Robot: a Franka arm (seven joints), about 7 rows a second.
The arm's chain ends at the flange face. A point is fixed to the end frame.
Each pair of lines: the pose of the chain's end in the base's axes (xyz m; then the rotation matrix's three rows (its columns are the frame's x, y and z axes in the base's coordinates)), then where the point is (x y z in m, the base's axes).
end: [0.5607, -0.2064, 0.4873], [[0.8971, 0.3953, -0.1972], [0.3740, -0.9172, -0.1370], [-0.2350, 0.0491, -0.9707]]
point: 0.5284 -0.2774 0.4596
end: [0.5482, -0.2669, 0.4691], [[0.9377, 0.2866, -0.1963], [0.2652, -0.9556, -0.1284], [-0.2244, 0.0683, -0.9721]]
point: 0.5084 -0.3342 0.4418
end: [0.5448, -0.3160, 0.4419], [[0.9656, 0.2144, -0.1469], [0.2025, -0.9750, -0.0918], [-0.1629, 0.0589, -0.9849]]
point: 0.5021 -0.3796 0.4105
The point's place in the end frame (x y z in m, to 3 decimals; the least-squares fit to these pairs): -0.049 0.051 0.043
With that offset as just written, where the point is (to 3 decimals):
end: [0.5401, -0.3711, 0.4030], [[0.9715, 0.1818, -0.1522], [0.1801, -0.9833, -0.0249], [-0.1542, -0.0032, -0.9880]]
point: 0.495 -0.431 0.368
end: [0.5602, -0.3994, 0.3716], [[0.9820, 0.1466, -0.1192], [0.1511, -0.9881, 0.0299], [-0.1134, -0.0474, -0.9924]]
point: 0.514 -0.456 0.332
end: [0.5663, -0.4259, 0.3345], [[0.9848, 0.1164, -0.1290], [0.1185, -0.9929, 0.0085], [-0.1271, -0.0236, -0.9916]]
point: 0.518 -0.482 0.297
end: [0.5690, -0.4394, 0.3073], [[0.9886, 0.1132, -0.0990], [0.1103, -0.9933, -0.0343], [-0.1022, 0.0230, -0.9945]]
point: 0.522 -0.497 0.271
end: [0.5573, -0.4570, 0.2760], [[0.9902, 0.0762, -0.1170], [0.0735, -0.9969, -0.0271], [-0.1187, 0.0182, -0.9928]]
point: 0.508 -0.513 0.240
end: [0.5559, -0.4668, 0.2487], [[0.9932, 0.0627, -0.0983], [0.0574, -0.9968, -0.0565], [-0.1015, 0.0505, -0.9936]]
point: 0.506 -0.523 0.214
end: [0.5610, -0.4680, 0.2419], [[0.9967, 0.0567, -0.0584], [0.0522, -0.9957, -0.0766], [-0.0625, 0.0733, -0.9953]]
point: 0.513 -0.525 0.206
